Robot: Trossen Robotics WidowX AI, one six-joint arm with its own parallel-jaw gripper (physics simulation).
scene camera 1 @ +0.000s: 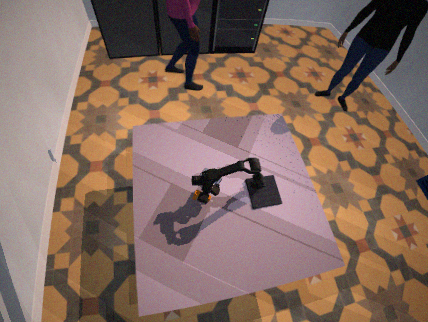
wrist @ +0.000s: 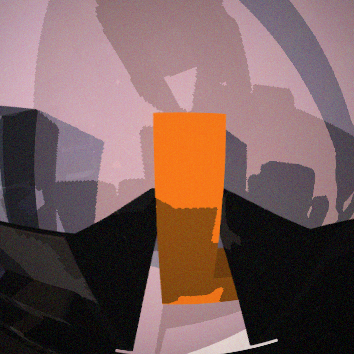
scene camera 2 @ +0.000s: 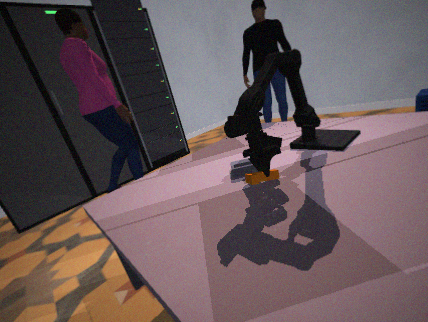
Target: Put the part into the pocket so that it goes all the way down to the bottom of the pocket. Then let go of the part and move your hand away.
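Where they show: gripper, fingertip midpoint: (wrist: 186,195) (scene camera 2: 265,176); arm's base, link origin: (scene camera 1: 256,184) (scene camera 2: 308,138).
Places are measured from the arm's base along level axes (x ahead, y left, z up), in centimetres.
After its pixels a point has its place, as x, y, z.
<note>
The orange part (scene camera 1: 196,194) {42.9, -6.5, 3.0} (scene camera 2: 254,178) {44.9, -4.9, 2.4} (wrist: 189,155) {35.7, -3.1, 1.0} is held between the two black fingers of my gripper (scene camera 1: 202,198) {37.9, -4.5, -0.2} (scene camera 2: 266,172) {37.9, -4.5, -0.2} (wrist: 186,195) {37.9, -4.5, -0.2}, which is shut on it. Its long bar points away from the fingers in the wrist view. The part is low over the table; the exact gap under it cannot be told. The grey pocket block (scene camera 2: 240,169) {34.9, -16.2, 0.5} (wrist: 19,165) {30.4, -9.8, -0.5} is beside the part, behind and left of it in scene camera 2. In the wrist view it is cut off by the left edge and its opening does not show. The arm mostly hides it in scene camera 1.
The arm's black base plate (scene camera 1: 272,197) {-6.6, 12.1, -0.7} (scene camera 2: 332,140) {1.9, 9.8, -0.7} stands on the pink table (scene camera 1: 240,270) {33.6, 46.2, -2.4} (scene camera 2: 370,210) {47.8, 24.7, -2.4}. Shadows of the arm fall across the table around the part. Two people stand on the floor beyond the table, near dark cabinets (scene camera 1: 127,27) (scene camera 2: 30,125).
</note>
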